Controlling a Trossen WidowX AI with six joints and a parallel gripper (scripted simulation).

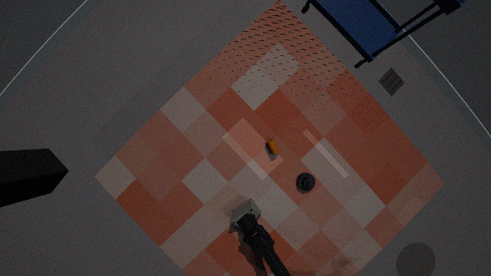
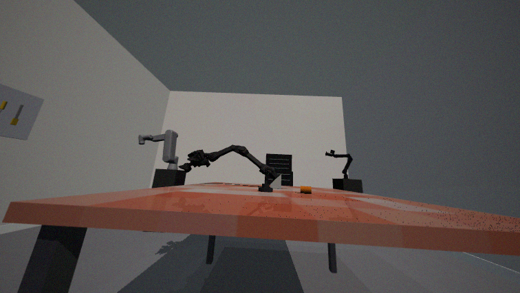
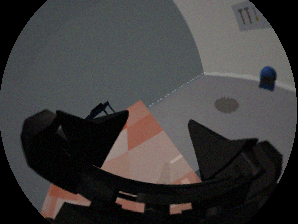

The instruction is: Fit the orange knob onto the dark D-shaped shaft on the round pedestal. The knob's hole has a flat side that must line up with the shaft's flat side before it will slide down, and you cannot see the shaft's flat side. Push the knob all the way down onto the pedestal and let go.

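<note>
My gripper tip is now 10 cm short of the orange knob, 78 cm to the right of it and 12 cm above it. Also, from my gripper tip: dark round pedestal 9 cm ahead, 55 cm to the left, 11 cm below.
</note>
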